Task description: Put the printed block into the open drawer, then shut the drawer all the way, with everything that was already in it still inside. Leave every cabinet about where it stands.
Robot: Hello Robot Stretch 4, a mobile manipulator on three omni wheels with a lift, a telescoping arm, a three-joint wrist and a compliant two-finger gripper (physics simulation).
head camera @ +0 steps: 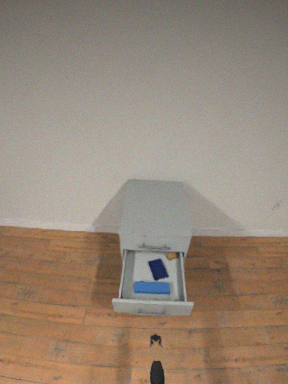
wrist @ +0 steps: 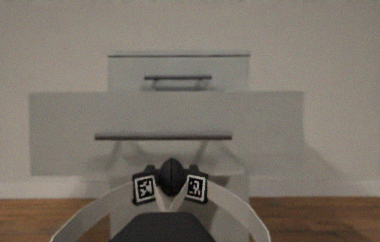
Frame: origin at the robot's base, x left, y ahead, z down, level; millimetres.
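Seen in the pictures: hand at its tool point: [head camera: 155, 336] [wrist: 172, 175].
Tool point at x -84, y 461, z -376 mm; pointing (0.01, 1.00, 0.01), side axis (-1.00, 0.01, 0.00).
Offsets run from my tool point to a thing's top centre. "spot": to the spot under its first point. Level surfaces: height alone.
The grey cabinet [head camera: 155, 210] [wrist: 122, 72] stands against the wall with its lower drawer [head camera: 125, 305] [wrist: 65, 115] pulled out. In the head view, a dark blue book-like item @(dx -28, dy +404, dz +1 mm) [head camera: 158, 269] lies in the drawer behind a lighter blue box @(dx +12, dy +269, dz -17 mm) [head camera: 152, 287]. A small tan item @(dx -123, dy +502, dz -17 mm) [head camera: 171, 256] lies at the drawer's back right, partly hidden; whether it is the printed block I cannot tell. My gripper [head camera: 156, 342] [wrist: 171, 177] is shut and empty, its fingertips together. It is in front of the open drawer's front panel, and in the wrist view its tips show below the bar handle @(spot: dx +16, dy +96, dz -28 mm) [wrist: 163, 136].
A closed upper drawer with its own handle @(dx +1, dy +440, dz -165 mm) [head camera: 154, 247] [wrist: 177, 78] sits above the open one. The wall [head camera: 145, 100] [wrist: 330, 55] is behind the cabinet. The wooden floor @(dz +404 mm) [head camera: 55, 280] [wrist: 310, 215] extends around both sides of the cabinet.
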